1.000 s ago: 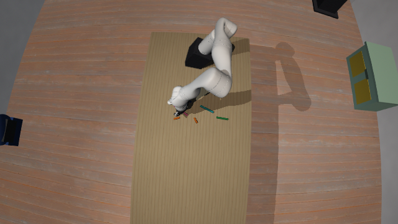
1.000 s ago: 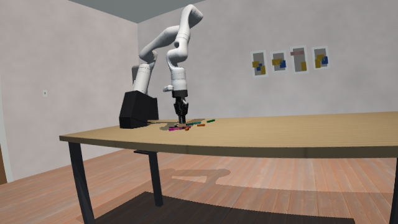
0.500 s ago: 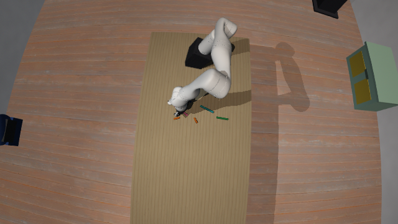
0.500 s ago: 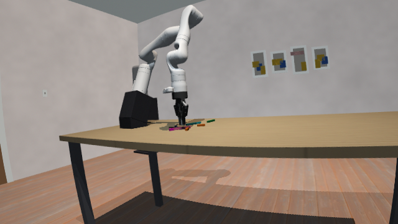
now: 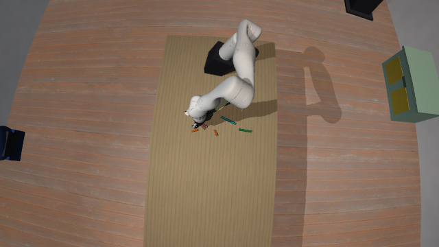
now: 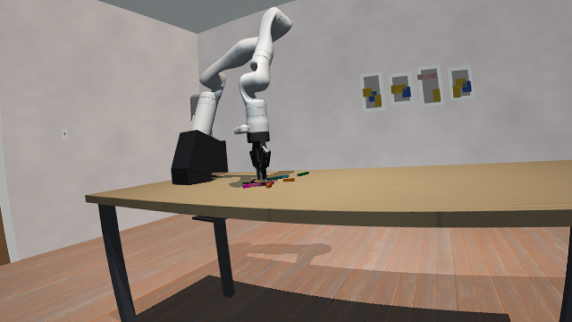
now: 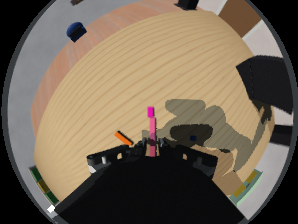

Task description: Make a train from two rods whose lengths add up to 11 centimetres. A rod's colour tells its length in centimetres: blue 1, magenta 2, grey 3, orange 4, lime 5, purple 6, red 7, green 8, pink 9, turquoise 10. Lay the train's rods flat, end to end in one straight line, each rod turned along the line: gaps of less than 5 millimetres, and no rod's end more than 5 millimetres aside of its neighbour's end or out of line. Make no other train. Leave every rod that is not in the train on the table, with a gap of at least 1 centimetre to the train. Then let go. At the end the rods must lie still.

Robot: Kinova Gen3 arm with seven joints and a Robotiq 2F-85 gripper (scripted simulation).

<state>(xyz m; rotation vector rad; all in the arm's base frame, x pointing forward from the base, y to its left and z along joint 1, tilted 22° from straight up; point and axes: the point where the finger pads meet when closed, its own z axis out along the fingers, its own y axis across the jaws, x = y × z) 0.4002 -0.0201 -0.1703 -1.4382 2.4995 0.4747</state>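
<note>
Now: the pink rod 3 cm below my hand. The rest, counted from my hand: magenta rod (5 cm to the right, 3 cm below, 3 cm behind); then turquoise rod (16 cm to the left, 4 cm behind, 3 cm below); then blue rod (8 cm behind, 4 cm to the left, 3 cm below).
</note>
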